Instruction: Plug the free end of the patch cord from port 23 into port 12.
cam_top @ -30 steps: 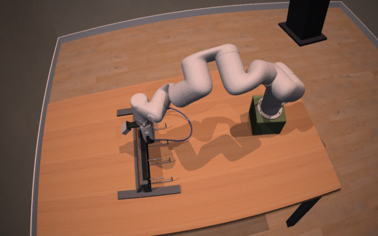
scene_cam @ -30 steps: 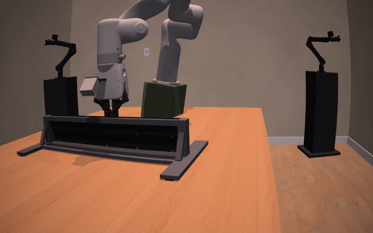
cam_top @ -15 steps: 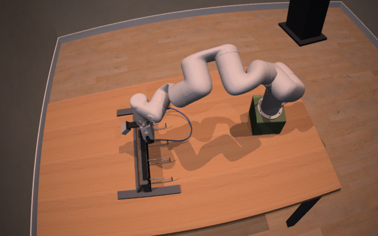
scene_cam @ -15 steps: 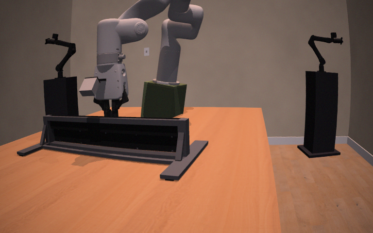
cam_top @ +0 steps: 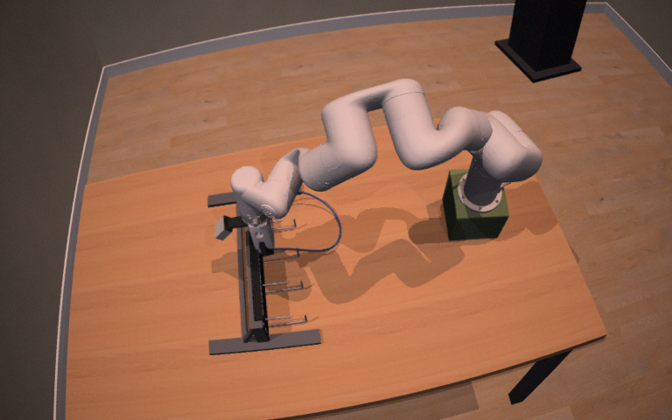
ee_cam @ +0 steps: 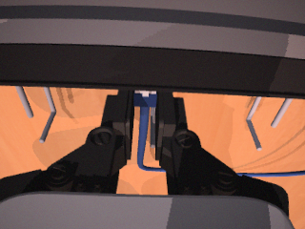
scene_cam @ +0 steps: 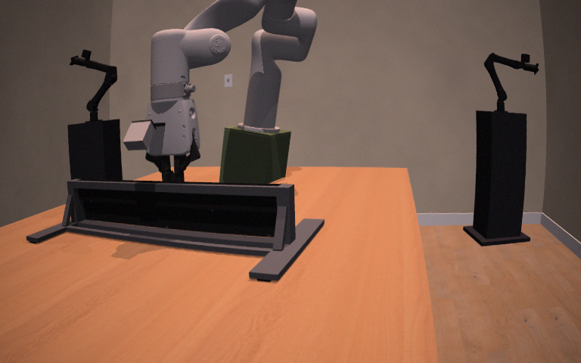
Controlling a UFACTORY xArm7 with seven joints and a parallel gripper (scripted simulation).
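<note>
The cord plug lies 2 cm ahead of my hand and 1 cm below it.
</note>
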